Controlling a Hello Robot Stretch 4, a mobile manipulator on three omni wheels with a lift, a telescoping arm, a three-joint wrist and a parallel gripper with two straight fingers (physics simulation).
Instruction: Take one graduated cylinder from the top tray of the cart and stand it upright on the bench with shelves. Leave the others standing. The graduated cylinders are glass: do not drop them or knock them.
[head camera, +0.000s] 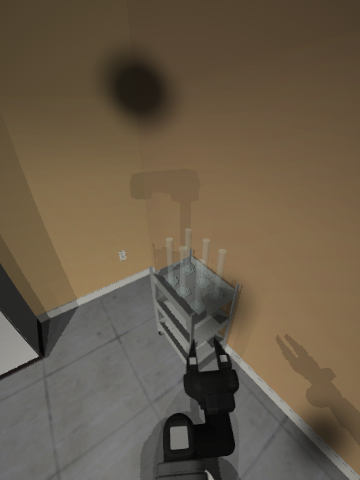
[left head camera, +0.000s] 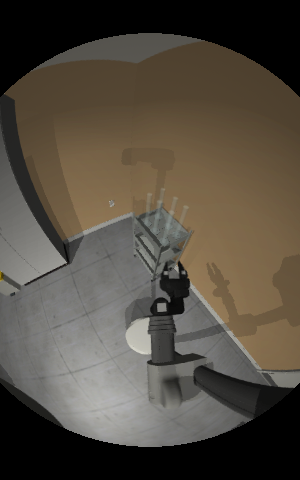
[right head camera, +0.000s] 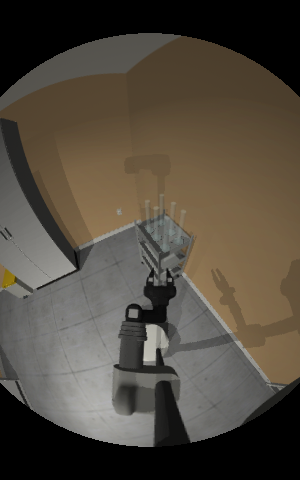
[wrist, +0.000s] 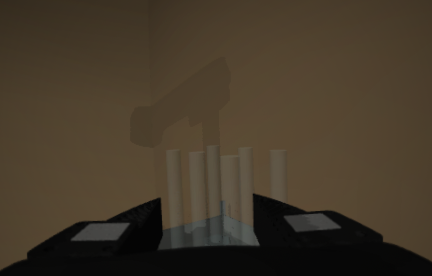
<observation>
In view: the gripper (head camera: 203, 339) and a grey three-tier cart (left head camera: 153, 255).
The gripper also shows in the wrist view (wrist: 207, 214). The grey three-tier cart also shows in the right head camera view (right head camera: 153, 258).
</observation>
